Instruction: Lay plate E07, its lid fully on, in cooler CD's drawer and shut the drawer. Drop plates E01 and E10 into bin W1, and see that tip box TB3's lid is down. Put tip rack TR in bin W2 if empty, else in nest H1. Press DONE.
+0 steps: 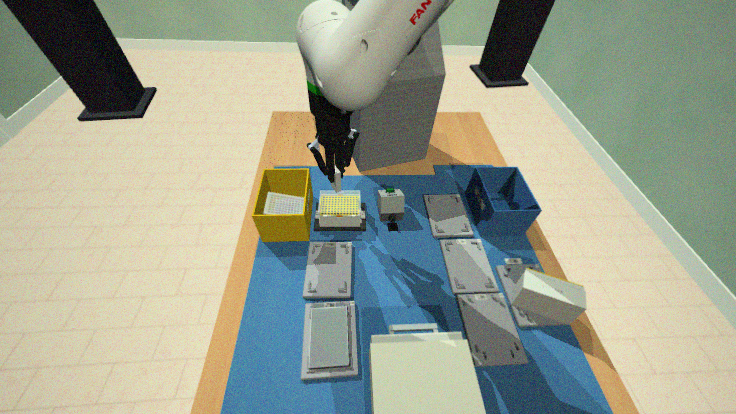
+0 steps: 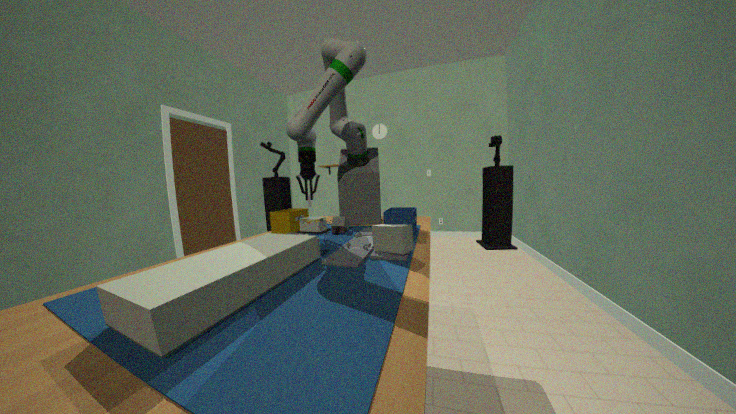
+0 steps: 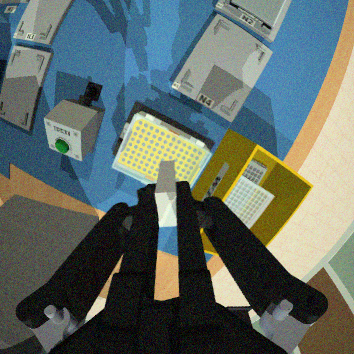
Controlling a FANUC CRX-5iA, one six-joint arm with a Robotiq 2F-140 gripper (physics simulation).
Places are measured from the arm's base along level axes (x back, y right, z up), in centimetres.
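Pixels of known places: gripper, fingertip midpoint: (image 1: pixel 336 188) (image 2: pixel 309 206) (image 3: pixel 167 173); arm's base, origin of the base link: (image 2: pixel 358 159).
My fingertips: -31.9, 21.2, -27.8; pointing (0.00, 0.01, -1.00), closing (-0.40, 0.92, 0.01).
Ahead of a thing's pixels: the offset from my fingertips to its top centre, as dx, dy, dz.
My gripper (image 1: pixel 337 180) (image 2: pixel 307 198) (image 3: pixel 167 173) is shut and holds nothing. It hangs just above the back edge of a tip rack @[+0.9, -0.9, -6.2] (image 1: pixel 339 205) (image 3: pixel 159 149) with a yellow top full of holes, which sits on a dark base. Left of the rack stands a yellow bin @[+3.2, +14.6, -2.0] (image 1: pixel 280 234) (image 3: pixel 284 197) with white well plates @[+4.4, +14.6, -8.0] (image 1: pixel 283 204) (image 3: pixel 248 200) lying in it. A grey lidded plate @[-34.4, +5.7, -11.1] (image 1: pixel 329 337) (image 3: pixel 260 8) lies on nest N2. A white cooler (image 1: pixel 421 370) (image 2: pixel 205 282) stands at the front. A white tip box @[-34.5, -46.9, -3.0] (image 1: pixel 548 296) (image 2: pixel 393 237) sits tilted at the right.
A grey box with the green DONE button @[+1.7, -16.6, -5.6] (image 1: pixel 390 201) (image 3: pixel 70 128) stands right of the rack. A blue bin @[-4.4, -49.2, -2.0] (image 1: pixel 507 213) (image 2: pixel 399 213) is at the back right. Nest N4 @[-16.6, +4.3, -12.2] (image 1: pixel 328 270) (image 3: pixel 225 67) and several other grey nests lie bare on the blue mat.
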